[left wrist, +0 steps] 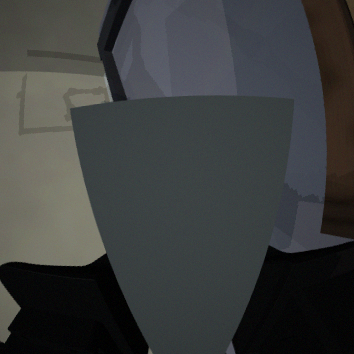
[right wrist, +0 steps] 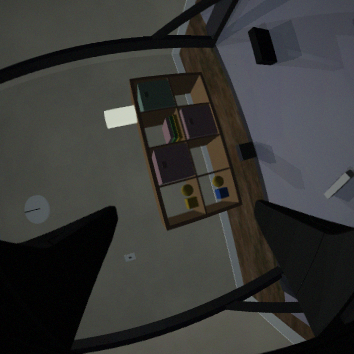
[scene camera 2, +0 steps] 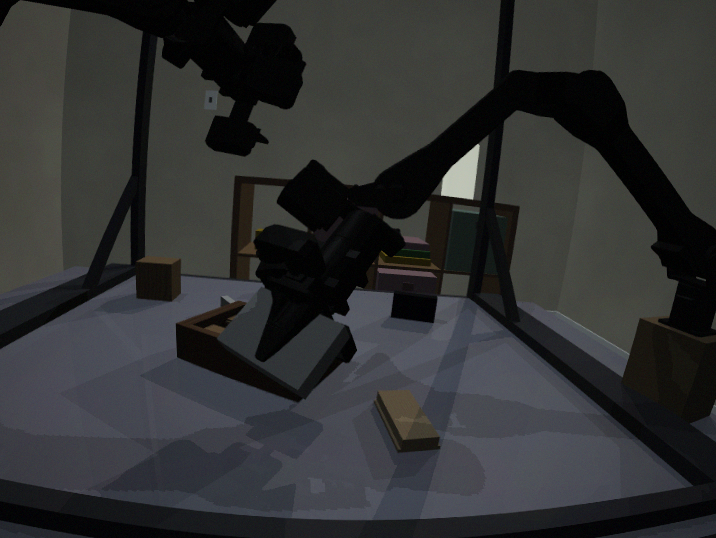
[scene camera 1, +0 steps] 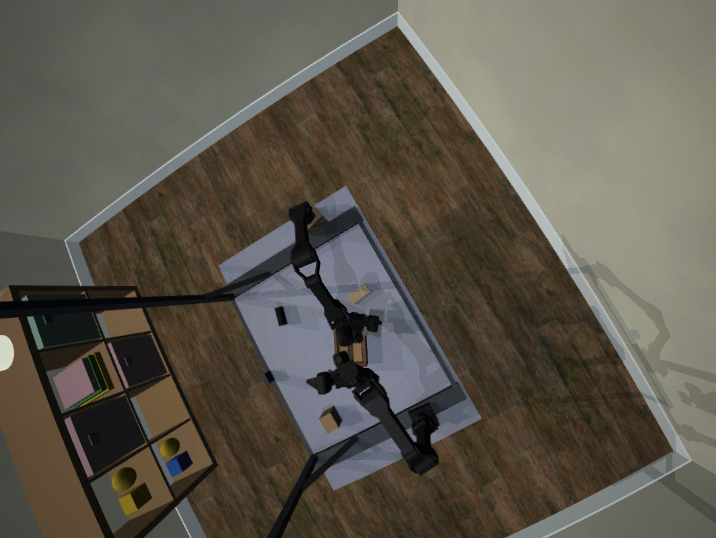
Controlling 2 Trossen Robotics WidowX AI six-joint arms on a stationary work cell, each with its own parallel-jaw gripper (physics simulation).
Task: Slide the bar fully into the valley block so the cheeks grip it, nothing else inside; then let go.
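Places are measured from the left arm's base along level axes (x ahead, y left, z up), in centimetres.
Pixels of known places: left gripper, fingertip midpoint: (scene camera 2: 264, 366) (scene camera 1: 379, 322); right gripper, fingertip midpoint: (right wrist: 185, 210) (scene camera 2: 276, 115) (scene camera 1: 314, 378); left arm's base, origin of the base link: (scene camera 2: 688, 327) (scene camera 1: 306, 215); right arm's base, origin of the base link: (scene camera 1: 424, 419).
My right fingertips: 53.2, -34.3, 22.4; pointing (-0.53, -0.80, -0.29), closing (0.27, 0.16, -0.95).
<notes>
For each thing: its top centre in the pictures, then the offset to it from my right fingertips, as dx, dy, dz.
- flat grey slab, middle of its top: (left wrist: 95, 294) (scene camera 2: 282, 301) (scene camera 1: 372, 324) +0.4, +24.3, -21.1
- open brown wooden block, middle of its top: (scene camera 2: 263, 326) (scene camera 1: 349, 344) +0.7, +9.2, -29.5
- light wooden piece, middle of its top: (scene camera 2: 406, 412) (scene camera 1: 359, 294) -13.2, +27.1, -33.0
- pale stick, middle of its top: (scene camera 2: 231, 301) (right wrist: 335, 186) +4.9, -10.1, -32.1
- wooden cube, middle of its top: (scene camera 2: 158, 259) (scene camera 1: 328, 423) +19.8, -20.6, -27.1
- black block, middle of its top: (scene camera 2: 415, 294) (right wrist: 254, 44) (scene camera 1: 278, 316) -30.5, -7.2, -29.5
My left gripper (scene camera 2: 306, 349) (left wrist: 187, 250) is shut on a flat grey slab (scene camera 2: 295, 367) (left wrist: 185, 175), held tilted at the near right end of an open brown wooden block (scene camera 2: 202, 349) (scene camera 1: 365, 347) (left wrist: 336, 125). In the left wrist view a strip of table shows between slab and brown block; whether they touch is hidden. Lighter wood shows inside the brown block. I cannot tell for certain which pieces are the bar and the valley block. My right gripper (scene camera 2: 247, 137) (right wrist: 185, 210) is open and empty, high above the table.
A light wooden piece (scene camera 1: 358, 293) (scene camera 2: 408, 419) lies near the slab. A pale stick (right wrist: 340, 184) lies beyond the brown block. A wooden cube (scene camera 1: 330, 420) (scene camera 2: 158, 278) and a black block (scene camera 1: 280, 315) (scene camera 2: 413, 306) (right wrist: 262, 46) stand farther off. Dark frame posts stand around the table.
</notes>
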